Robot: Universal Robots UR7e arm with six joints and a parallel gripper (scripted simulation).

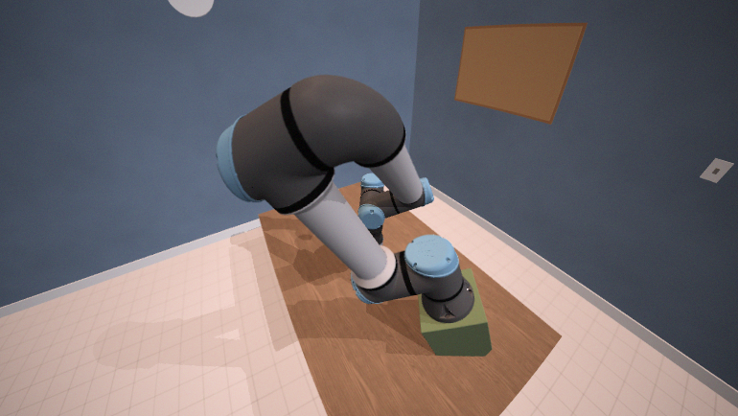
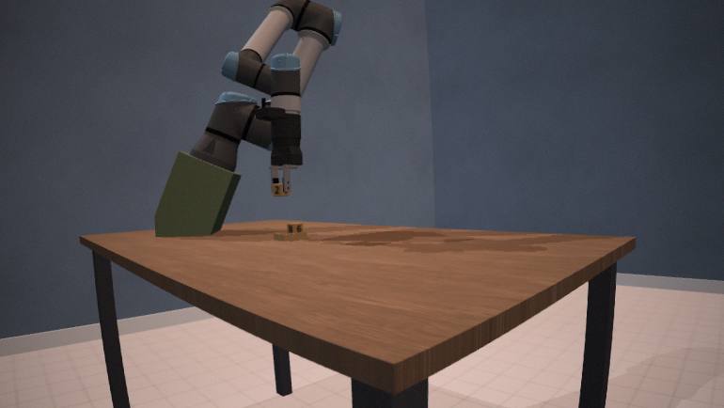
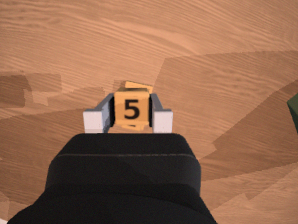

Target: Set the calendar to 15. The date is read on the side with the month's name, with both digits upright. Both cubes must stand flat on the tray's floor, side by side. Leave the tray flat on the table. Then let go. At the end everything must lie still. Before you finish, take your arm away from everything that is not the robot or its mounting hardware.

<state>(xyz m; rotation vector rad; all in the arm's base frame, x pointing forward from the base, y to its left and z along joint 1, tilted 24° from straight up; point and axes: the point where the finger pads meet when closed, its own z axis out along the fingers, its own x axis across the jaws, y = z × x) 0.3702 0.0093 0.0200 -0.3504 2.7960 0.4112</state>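
Now: hand 1 cm past the wooden tray, 3 cm to the right of it and 13 cm above it. The rest, counted from my hand: wooden cube (1 cm below).
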